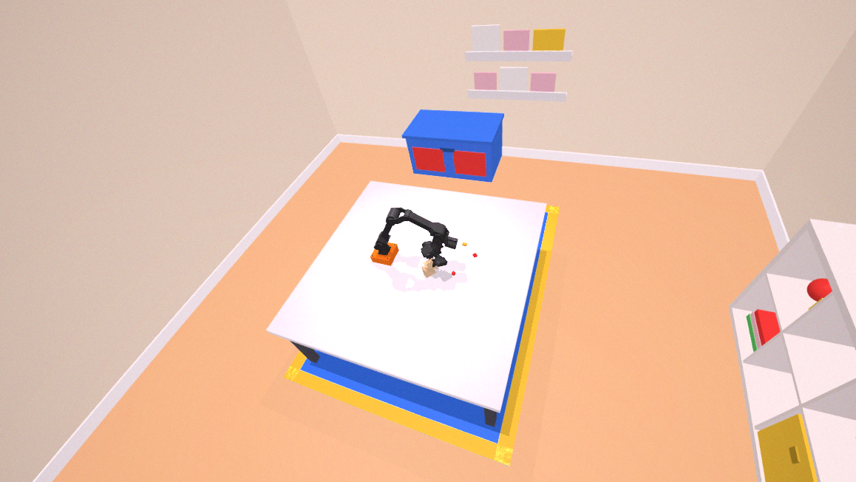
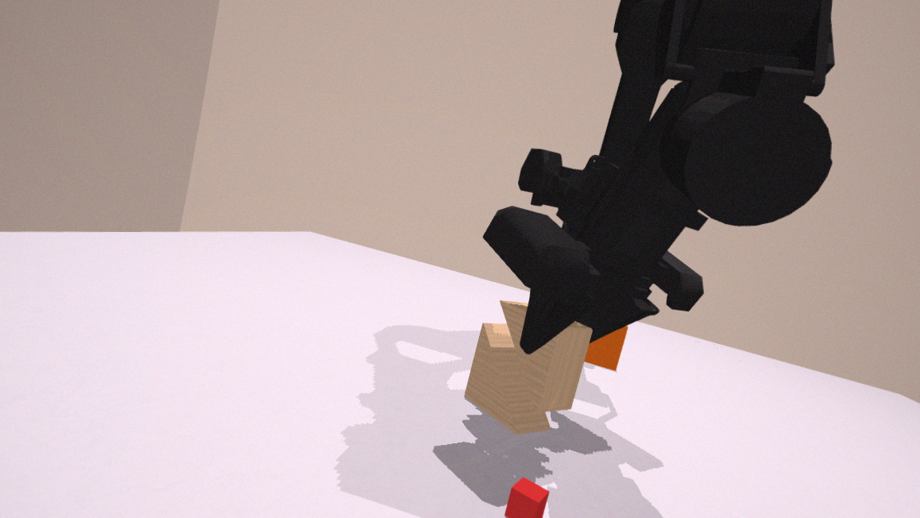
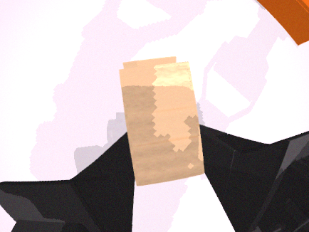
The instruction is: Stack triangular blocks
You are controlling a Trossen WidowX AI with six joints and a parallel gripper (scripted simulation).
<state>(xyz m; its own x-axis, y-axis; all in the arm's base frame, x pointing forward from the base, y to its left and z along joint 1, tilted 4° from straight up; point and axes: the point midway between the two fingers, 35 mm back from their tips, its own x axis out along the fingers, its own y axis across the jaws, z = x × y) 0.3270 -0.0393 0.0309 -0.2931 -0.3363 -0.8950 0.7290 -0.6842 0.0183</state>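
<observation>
My gripper tip is 120 mm short of the red cube and 50 mm above it.
</observation>
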